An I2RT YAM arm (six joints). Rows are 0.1 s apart.
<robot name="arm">
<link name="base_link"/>
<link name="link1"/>
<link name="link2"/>
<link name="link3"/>
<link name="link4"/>
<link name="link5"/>
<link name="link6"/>
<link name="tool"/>
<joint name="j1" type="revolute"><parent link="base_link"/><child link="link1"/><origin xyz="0.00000 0.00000 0.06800" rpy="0.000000 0.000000 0.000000"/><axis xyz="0 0 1"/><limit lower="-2.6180" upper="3.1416"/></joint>
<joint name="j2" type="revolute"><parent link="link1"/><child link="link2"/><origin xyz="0.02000 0.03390 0.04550" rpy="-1.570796 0.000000 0.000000"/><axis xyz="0 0 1"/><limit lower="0.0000" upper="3.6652"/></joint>
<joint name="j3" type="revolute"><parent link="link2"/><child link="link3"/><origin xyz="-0.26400 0.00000 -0.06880" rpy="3.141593 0.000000 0.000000"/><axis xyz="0 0 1"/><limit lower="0.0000" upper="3.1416"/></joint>
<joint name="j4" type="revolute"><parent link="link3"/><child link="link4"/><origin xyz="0.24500 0.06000 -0.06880" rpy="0.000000 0.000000 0.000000"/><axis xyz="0 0 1"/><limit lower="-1.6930" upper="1.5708"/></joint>
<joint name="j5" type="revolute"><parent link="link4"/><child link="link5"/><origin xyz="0.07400 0.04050 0.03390" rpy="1.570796 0.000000 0.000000"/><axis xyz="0 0 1"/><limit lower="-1.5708" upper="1.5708"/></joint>
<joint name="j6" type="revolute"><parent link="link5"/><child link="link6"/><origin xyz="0.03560 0.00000 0.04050" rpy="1.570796 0.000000 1.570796"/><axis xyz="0 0 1"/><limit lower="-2.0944" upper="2.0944"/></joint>
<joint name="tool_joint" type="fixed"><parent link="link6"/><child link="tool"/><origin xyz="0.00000 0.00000 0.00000" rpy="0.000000 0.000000 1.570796"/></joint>
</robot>
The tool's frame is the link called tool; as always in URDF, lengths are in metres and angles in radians.
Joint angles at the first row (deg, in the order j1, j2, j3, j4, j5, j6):
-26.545 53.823 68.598 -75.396 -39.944 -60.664
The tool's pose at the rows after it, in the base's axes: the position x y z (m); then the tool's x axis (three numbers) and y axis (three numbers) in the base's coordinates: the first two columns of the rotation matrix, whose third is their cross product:
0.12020 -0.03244 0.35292 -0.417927 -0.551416 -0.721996 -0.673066 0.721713 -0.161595
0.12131 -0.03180 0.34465 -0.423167 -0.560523 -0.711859 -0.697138 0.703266 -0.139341
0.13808 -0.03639 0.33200 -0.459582 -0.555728 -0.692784 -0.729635 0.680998 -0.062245
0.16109 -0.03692 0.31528 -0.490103 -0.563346 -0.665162 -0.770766 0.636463 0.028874
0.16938 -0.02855 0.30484 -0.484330 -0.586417 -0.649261 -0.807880 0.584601 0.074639
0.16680 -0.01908 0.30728 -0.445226 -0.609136 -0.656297 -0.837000 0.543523 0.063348
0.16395 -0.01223 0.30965 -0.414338 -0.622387 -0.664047 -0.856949 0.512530 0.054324
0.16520 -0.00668 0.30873 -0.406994 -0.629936 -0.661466 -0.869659 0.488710 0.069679
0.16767 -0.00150 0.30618 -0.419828 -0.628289 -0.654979 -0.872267 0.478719 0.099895
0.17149 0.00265 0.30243 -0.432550 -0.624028 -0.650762 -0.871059 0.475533 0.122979
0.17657 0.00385 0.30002 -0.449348 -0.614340 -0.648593 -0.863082 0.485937 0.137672
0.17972 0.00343 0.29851 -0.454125 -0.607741 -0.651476 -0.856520 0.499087 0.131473
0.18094 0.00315 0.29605 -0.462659 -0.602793 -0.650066 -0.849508 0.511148 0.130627
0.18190 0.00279 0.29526 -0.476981 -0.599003 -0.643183 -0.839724 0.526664 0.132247
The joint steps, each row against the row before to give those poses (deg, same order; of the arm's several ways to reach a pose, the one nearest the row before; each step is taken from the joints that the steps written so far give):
0.873 -2.885 -2.163 -1.377 0.044 -1.444
0.482 0.327 -1.510 -0.764 -0.044 -1.594
1.224 4.569 -0.741 -0.285 0.044 -1.159
3.170 5.944 -0.679 0.635 0.328 -0.501
3.670 2.012 -1.135 0.238 0.175 -0.112
2.823 -1.049 -0.066 -0.194 -0.262 0.026
2.031 -0.920 -0.001 -0.220 -0.372 0.042
1.989 0.352 0.000 -0.151 -0.044 0.590
1.922 0.633 -0.217 0.215 0.044 1.746
1.574 0.700 -0.504 1.117 0.000 1.903
0.590 0.896 -0.108 1.332 0.022 1.770
0.002 0.196 -0.328 1.641 0.175 1.117
0.000 -0.066 -0.635 1.180 0.306 0.962
0.019 0.024 -0.153 0.590 0.655 1.133

